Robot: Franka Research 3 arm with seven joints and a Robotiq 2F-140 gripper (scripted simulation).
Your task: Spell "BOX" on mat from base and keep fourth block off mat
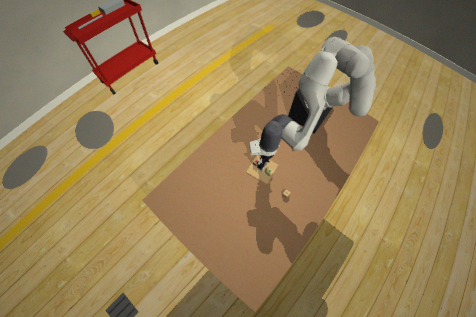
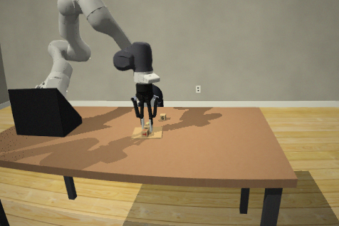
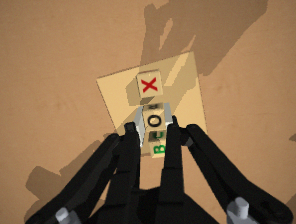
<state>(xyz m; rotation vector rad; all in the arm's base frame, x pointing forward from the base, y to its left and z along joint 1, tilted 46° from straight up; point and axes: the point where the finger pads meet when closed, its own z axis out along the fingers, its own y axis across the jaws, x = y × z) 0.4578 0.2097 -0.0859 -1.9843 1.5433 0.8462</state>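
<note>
Right now my hand is 2 cm above the O block. The rest, counted from my hand: tan mat (4 cm below).
</note>
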